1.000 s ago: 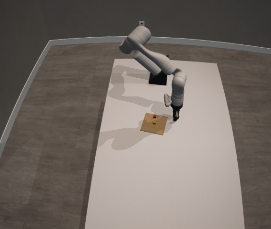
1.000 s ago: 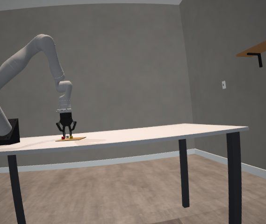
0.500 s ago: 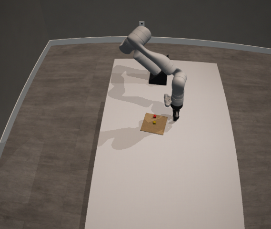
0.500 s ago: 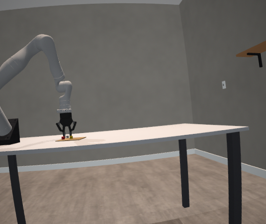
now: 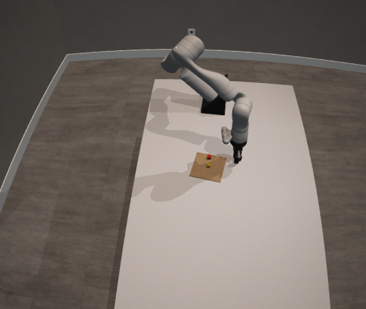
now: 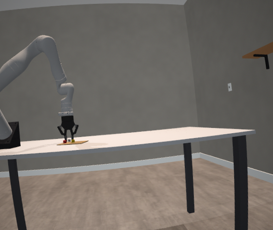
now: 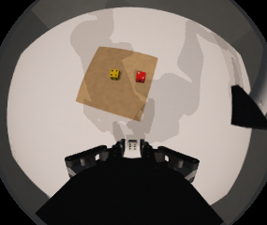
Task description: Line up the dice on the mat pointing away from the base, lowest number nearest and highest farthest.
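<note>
The white die lies 1 cm below my hand. The rest, counted from my hand: yellow die (13 cm to the right, 3 cm ahead, 1 cm below); then square mat (13 cm to the right, 3 cm ahead, 2 cm below); then red die (12 cm to the right, 2 cm behind, 1 cm below).
</note>
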